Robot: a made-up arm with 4 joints. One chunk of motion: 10 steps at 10 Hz.
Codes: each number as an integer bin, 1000 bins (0 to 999) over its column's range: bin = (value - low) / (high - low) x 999, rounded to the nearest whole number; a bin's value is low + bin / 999 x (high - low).
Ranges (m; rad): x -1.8..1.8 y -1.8..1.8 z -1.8..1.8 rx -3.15..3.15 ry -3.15..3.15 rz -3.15..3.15
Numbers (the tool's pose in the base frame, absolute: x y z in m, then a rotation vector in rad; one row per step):
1: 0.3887 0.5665 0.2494 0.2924 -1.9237 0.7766
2: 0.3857 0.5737 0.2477 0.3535 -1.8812 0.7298
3: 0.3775 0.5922 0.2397 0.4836 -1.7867 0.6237
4: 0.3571 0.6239 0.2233 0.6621 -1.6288 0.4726
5: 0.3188 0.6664 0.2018 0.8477 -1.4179 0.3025
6: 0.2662 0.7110 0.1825 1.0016 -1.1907 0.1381
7: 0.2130 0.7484 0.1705 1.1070 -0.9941 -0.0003
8: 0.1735 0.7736 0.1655 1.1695 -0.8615 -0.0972
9: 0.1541 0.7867 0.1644 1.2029 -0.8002 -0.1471
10: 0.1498 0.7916 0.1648 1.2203 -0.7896 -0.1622
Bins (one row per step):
1: 607 657 569 546 194 623
2: 607 659 568 556 201 615
3: 604 664 566 576 216 598
4: 599 673 561 604 241 574
5: 588 684 555 634 275 547
6: 573 697 550 658 311 521
7: 559 707 547 675 342 499
8: 548 714 545 685 363 484
9: 542 718 545 690 373 476
10: 541 719 545 693 374 474

